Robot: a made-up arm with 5 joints.
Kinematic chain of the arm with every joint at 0, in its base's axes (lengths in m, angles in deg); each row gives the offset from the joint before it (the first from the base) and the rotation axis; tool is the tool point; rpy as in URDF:
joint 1: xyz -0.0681 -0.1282 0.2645 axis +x
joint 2: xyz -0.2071 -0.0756 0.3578 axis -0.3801 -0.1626 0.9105
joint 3: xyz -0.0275 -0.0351 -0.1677 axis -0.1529 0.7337 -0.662
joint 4: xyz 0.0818 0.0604 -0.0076 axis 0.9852 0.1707 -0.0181
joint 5: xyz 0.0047 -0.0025 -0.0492 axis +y
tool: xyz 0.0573 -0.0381 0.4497 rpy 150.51 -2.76 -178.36
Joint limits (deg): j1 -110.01..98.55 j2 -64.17..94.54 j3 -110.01..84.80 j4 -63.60..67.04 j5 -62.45..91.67
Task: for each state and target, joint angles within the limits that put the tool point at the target. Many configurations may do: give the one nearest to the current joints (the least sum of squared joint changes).
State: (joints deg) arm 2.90 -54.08 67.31 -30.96 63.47
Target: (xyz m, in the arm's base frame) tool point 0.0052 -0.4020 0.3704
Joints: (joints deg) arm -28.75 -56.19 65.74 -53.94 21.99
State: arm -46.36 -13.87 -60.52 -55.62 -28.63
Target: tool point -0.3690 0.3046 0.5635
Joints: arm -22.35 -24.32 -23.82 -63.60 -14.73
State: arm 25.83 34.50 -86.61 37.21 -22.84
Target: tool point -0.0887 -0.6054 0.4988
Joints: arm 19.63 30.28 -90.29 50.79 -33.85
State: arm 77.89 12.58 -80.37 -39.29 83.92
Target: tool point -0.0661 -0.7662 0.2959
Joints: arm 97.87 -13.61 -74.48 -45.38 91.50
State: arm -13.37 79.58 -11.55 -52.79 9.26
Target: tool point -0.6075 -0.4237 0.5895
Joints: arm 7.37 82.72 -44.06 -53.09 3.61
